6 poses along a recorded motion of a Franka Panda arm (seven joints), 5.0 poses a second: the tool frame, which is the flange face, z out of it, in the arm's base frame.
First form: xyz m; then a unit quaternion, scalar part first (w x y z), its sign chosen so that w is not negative.
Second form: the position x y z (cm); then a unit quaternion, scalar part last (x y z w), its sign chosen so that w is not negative. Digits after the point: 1 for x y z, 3 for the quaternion.
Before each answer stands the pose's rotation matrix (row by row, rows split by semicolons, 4 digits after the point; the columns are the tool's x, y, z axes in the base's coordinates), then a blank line. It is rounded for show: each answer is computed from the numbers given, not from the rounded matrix.
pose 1, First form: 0.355 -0.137 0.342 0.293 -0.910 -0.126 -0.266
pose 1, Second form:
0.8268 0.3850 0.4100; 0.0734 -0.7967 0.5999; 0.5576 -0.4660 -0.6870

35.5 -13.7 34.2 -0.910 -0.126 -0.266 0.293
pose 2, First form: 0.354 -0.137 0.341 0.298 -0.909 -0.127 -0.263
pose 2, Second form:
0.8295 0.3875 0.4023; 0.0741 -0.7902 0.6083; 0.5536 -0.4748 -0.6842

35.4 -13.7 34.1 -0.909 -0.127 -0.263 0.298
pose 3, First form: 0.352 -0.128 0.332 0.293 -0.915 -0.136 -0.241
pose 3, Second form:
0.8468 0.3902 0.3615; 0.1077 -0.7912 0.6020; 0.5209 -0.4708 -0.7120

35.2 -12.8 33.2 -0.915 -0.136 -0.241 0.293
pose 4, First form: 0.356 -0.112 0.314 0.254 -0.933 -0.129 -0.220
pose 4, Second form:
0.8699 0.3525 0.3450; 0.1289 -0.8377 0.5307; 0.4760 -0.4172 -0.7742

35.6 -11.2 31.4 -0.933 -0.129 -0.220 0.254
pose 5, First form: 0.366 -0.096 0.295 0.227 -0.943 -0.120 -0.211
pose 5, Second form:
0.8821 0.3222 0.3436; 0.1306 -0.8681 0.4789; 0.4526 -0.3776 -0.8078

36.6 -9.6 29.5 -0.943 -0.120 -0.211 0.227
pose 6, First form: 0.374 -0.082 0.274 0.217 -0.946 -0.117 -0.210
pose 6, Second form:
0.8844 0.3126 0.3466; 0.1303 -0.8784 0.4598; 0.4482 -0.3615 -0.8176

37.4 -8.2 27.4 -0.946 -0.117 -0.210 0.217
